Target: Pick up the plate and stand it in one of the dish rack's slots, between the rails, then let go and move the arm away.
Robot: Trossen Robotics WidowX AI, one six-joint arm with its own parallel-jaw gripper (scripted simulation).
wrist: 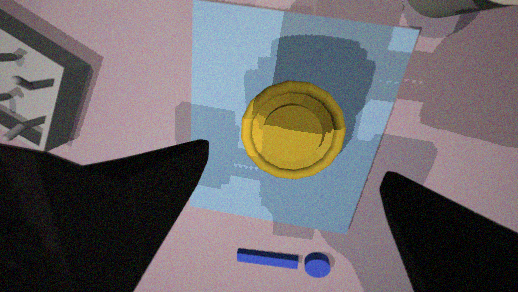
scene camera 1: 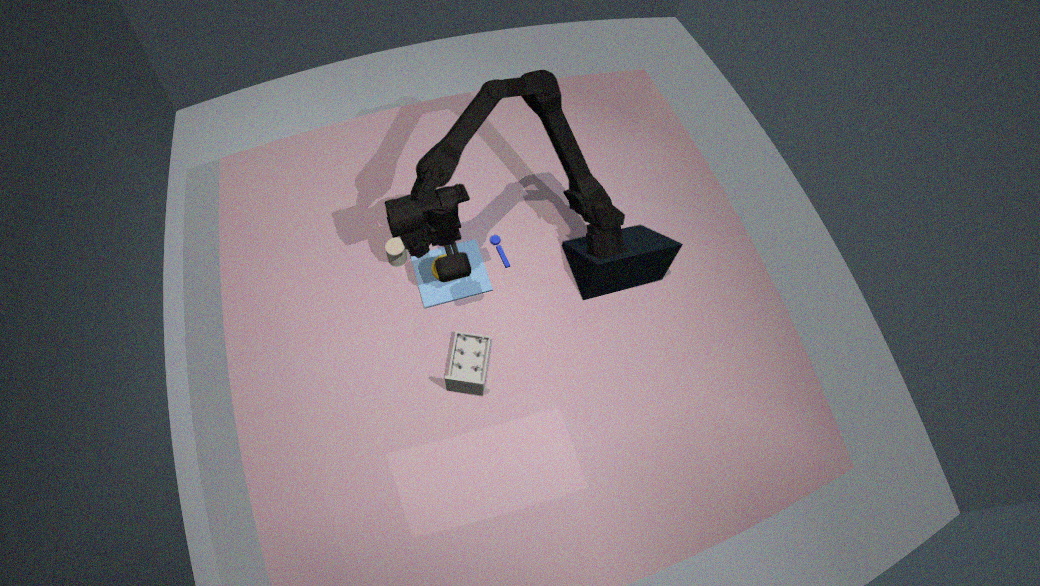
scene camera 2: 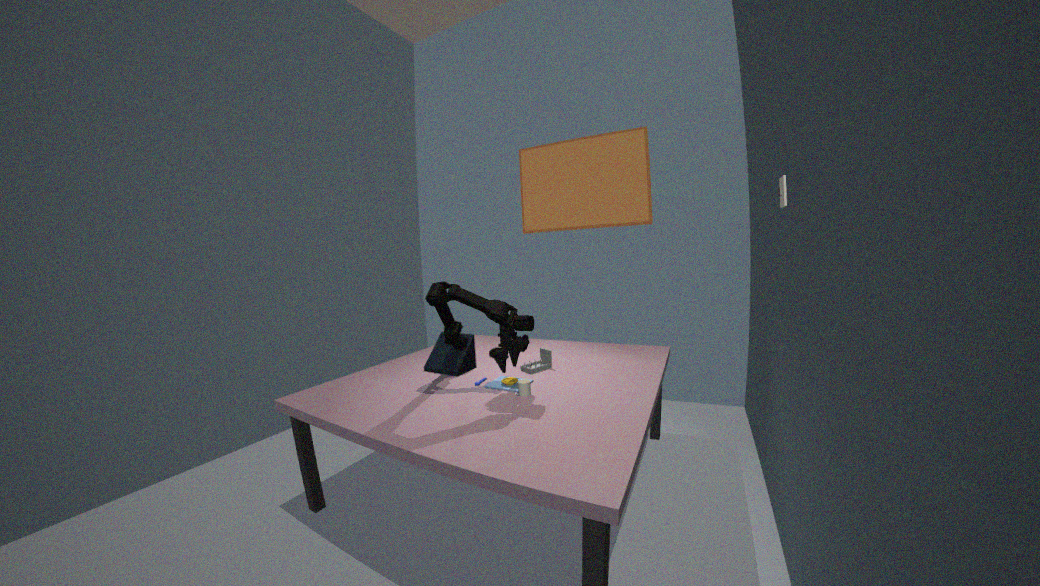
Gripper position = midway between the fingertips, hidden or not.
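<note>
The gripper (scene camera 1: 445, 257) is open and holds nothing; it appears also in the wrist view, the gripper (wrist: 293, 164), and in scene camera 2, the gripper (scene camera 2: 509, 369). Things present: a grey dish rack (scene camera 1: 467, 371) and a yellow plate (wrist: 293, 129).
</note>
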